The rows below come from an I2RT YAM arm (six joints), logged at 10 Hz.
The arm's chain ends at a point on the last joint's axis. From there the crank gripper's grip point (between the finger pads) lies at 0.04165 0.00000 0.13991 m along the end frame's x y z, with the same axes.
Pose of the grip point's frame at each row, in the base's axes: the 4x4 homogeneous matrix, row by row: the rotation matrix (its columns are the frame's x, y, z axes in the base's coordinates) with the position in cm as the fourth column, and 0 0 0 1 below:
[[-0.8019 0.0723 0.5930 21.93], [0.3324 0.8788 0.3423 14.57], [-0.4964 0.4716 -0.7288 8.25], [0 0 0 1]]
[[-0.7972 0.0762 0.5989 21.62], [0.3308 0.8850 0.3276 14.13], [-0.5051 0.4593 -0.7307 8.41], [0 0 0 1]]
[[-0.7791 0.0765 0.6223 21.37], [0.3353 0.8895 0.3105 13.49], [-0.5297 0.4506 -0.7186 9.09], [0 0 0 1]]
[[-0.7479 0.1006 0.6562 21.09], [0.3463 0.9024 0.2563 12.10], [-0.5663 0.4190 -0.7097 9.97], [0 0 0 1]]
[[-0.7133 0.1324 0.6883 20.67], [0.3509 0.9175 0.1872 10.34], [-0.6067 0.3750 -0.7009 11.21], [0 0 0 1]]
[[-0.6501 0.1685 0.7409 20.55], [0.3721 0.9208 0.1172 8.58], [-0.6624 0.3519 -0.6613 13.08], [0 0 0 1]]
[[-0.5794 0.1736 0.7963 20.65], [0.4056 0.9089 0.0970 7.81], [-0.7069 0.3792 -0.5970 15.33], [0 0 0 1]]
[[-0.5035 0.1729 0.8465 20.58], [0.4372 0.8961 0.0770 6.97], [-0.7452 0.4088 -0.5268 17.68], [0 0 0 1]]
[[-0.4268 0.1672 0.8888 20.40], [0.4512 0.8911 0.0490 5.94], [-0.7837 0.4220 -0.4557 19.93], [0 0 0 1]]
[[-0.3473 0.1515 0.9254 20.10], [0.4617 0.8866 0.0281 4.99], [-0.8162 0.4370 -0.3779 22.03], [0 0 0 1]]
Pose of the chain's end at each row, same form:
[[-0.8019 0.0723 0.5930 16.97], [0.3324 0.8788 0.3423 8.40], [-0.4964 0.4716 -0.7288 20.51], [0 0 0 1]]
[[-0.7972 0.0762 0.5989 16.56], [0.3308 0.8850 0.3276 8.17], [-0.5051 0.4593 -0.7307 20.74], [0 0 0 1]]
[[-0.7791 0.0765 0.6223 15.91], [0.3353 0.8895 0.3105 7.75], [-0.5297 0.4506 -0.7186 21.35], [0 0 0 1]]
[[-0.7479 0.1006 0.6562 15.02], [0.3463 0.9024 0.2563 7.07], [-0.5663 0.4190 -0.7097 22.26], [0 0 0 1]]
[[-0.7133 0.1324 0.6883 14.01], [0.3509 0.9175 0.1872 6.26], [-0.6067 0.3750 -0.7009 23.54], [0 0 0 1]]
[[-0.6501 0.1685 0.7409 12.89], [0.3721 0.9208 0.1172 5.39], [-0.6624 0.3519 -0.6613 25.09], [0 0 0 1]]
[[-0.5794 0.1736 0.7963 11.92], [0.4056 0.9089 0.0970 4.76], [-0.7069 0.3792 -0.5970 26.63], [0 0 0 1]]
[[-0.5035 0.1729 0.8465 10.83], [0.4372 0.8961 0.0770 4.07], [-0.7452 0.4088 -0.5268 28.15], [0 0 0 1]]
[[-0.4268 0.1672 0.8888 9.74], [0.4512 0.8911 0.0490 3.38], [-0.7837 0.4220 -0.4557 29.57], [0 0 0 1]]
[[-0.3473 0.1515 0.9254 8.60], [0.4617 0.8866 0.0281 2.67], [-0.8162 0.4370 -0.3779 30.72], [0 0 0 1]]

